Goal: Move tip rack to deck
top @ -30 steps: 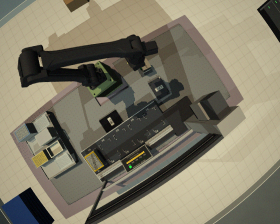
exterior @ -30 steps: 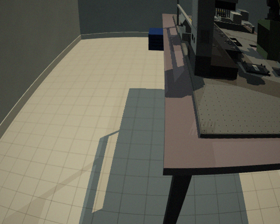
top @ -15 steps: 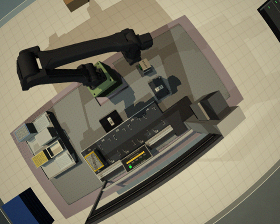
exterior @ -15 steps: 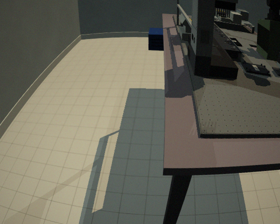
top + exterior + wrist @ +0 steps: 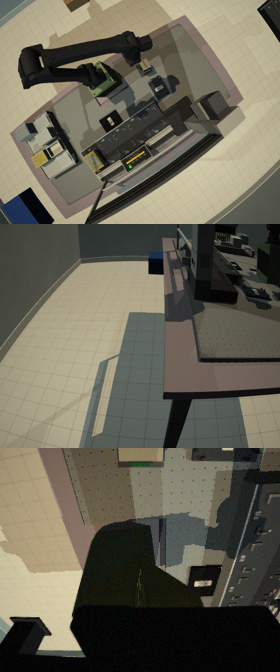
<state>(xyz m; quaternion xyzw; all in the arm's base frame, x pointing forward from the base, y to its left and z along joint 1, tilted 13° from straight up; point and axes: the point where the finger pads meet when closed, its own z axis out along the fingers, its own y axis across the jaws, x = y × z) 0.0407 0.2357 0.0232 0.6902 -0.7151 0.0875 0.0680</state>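
Right now my hand is 220 mm above the ready key box and 70 mm to the right of it. From my hand the other things lie so: yellow tip rack 530 mm to the right, 390 mm ahead, 190 mm below; grey gantry block 420 mm ahead, 200 mm above, 180 mm to the left; RG nest 310 mm to the right, 290 mm below, 210 mm ahead.
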